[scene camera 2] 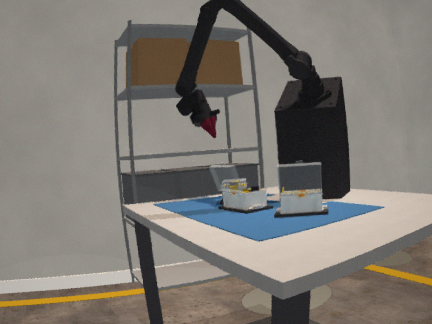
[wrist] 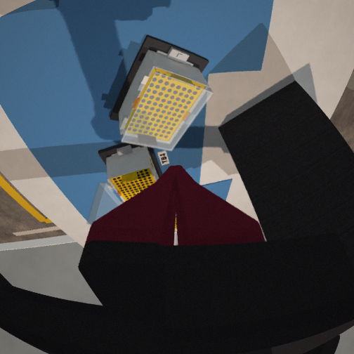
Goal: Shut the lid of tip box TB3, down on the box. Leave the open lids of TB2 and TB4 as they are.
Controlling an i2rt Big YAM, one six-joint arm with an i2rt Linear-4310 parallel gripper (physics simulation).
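Where they show: gripper, fingertip midpoint: (scene camera 2: pixel 215 137); arm's base at its link origin: (scene camera 2: pixel 315 94).
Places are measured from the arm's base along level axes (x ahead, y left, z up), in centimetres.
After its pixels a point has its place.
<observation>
My gripper (scene camera 2: pixel 215 136) {x 33.4, y -23.8, z -13.7 cm} (wrist: pixel 175 174) is shut and empty, held high above the table, clear of the boxes. In the wrist view, the nearer box (wrist: pixel 162 102), apparently TB3, has its clear lid lying over the yellow rack; whether it is fully seated I cannot tell. Below it is TB4 (wrist: pixel 131 172), beside the TB4 label (wrist: pixel 163 158), with its clear lid (wrist: pixel 102 202) open to the left and partly hidden by the fingers. In the scene view, two boxes overlap at the left, behind a tilted clear lid (scene camera 2: pixel 223 175) {x 39.9, y 8.8, z -26.0 cm}. The right box (scene camera 2: pixel 301 204) {x 23.9, y 29.5, z -34.4 cm}, apparently TB2, has its lid (scene camera 2: pixel 300 175) {x 25.6, y 32.9, z -26.1 cm} upright.
The boxes stand on a blue mat (scene camera 2: pixel 260 230) {x 40.0, y 39.2, z -37.5 cm} (wrist: pixel 40 75) on a pale table (scene camera 2: pixel 280 265) {x 46.7, y 66.8, z -37.8 cm}. The arm's black pedestal (scene camera 2: pixel 312 140) {x 5.9, y 5.0, z -17.0 cm} stands behind the right box. A shelf rack (scene camera 2: pixel 131 125) with brown cartons (scene camera 2: pixel 160 62) stands behind the table.
</observation>
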